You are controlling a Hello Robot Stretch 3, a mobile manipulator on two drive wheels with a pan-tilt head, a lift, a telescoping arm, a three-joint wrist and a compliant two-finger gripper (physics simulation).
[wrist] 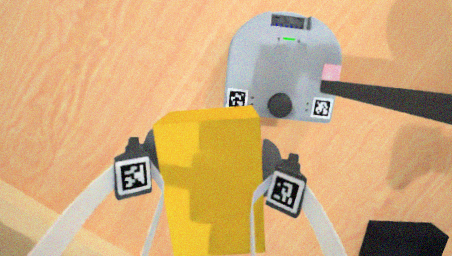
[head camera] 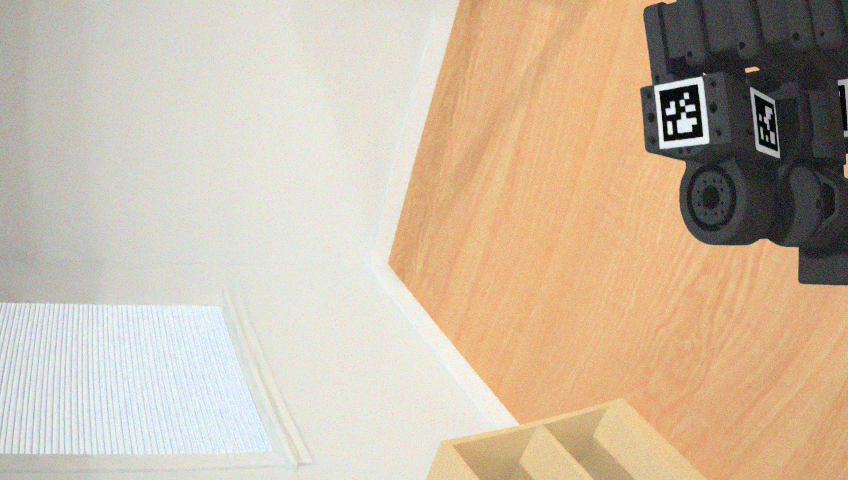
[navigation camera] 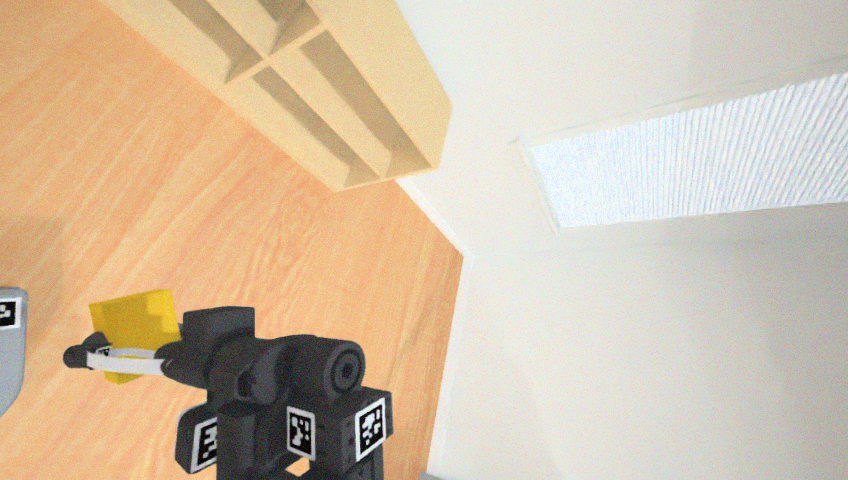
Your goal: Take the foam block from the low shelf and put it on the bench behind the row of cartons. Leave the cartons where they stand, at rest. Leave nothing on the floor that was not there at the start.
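Frame: origin at the robot's base, x back, y right, z up, level; metres.
Seen in the pictures: gripper, fingertip midpoint: (navigation camera: 134,341).
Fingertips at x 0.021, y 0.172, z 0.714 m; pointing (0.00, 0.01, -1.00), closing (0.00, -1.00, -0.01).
A point is followed by its place in that frame.
The foam block, a yellow block (navigation camera: 136,321) {x -0.008, y 0.160, z 0.757 m} (wrist: 225,175), is between the two fingertips of my gripper (navigation camera: 129,355) {x 0.021, y 0.172, z 0.714 m} (wrist: 214,151) {x 0.021, y 0.172, z 0.714 m}, with a fingertip pressed to each side. The gripper is shut on it and holds it above the wooden floor, near my base in the wrist view. In the head camera view my dark wrist shows at the upper right; the fingers and the block do not show there. The bench and the row of cartons do not show in these views. I cannot tell whether the shelf unit in view is the low shelf.
A pale wooden shelf unit (head camera: 657,443) {x -0.523, y 0.947, z 0.043 m} (navigation camera: 419,89) {x -0.708, y 1.028, z 0.611 m} with open compartments stands by the wall. A black open box (wrist: 402,241) is at the lower right of the wrist view. My grey base (navigation camera: 8,362) {x 0.098, y 0.150, z 0.160 m} (wrist: 245,60) is beyond the block. White walls meet in a corner beside a blind-covered window (head camera: 130,380) {x -0.438, y 1.932, z 1.269 m} (navigation camera: 702,157) {x -0.454, y 1.903, z 1.513 m}.
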